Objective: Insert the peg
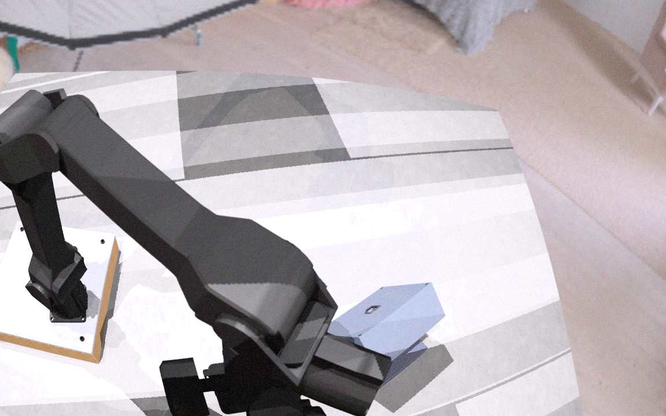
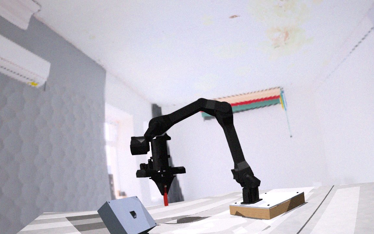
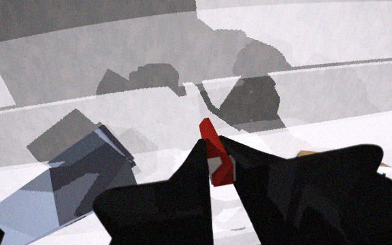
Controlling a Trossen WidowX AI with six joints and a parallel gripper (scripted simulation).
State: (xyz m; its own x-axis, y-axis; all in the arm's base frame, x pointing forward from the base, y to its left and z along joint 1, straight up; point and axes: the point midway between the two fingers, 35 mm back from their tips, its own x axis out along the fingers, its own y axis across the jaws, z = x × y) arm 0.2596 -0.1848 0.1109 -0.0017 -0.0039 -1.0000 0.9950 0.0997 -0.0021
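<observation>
The grey-blue sloped panel is 19 cm ahead of my gripper tip, 10 cm to the left of it and 4 cm below it. The rest, counted from my gripper tip: red peg: 2 cm above.
</observation>
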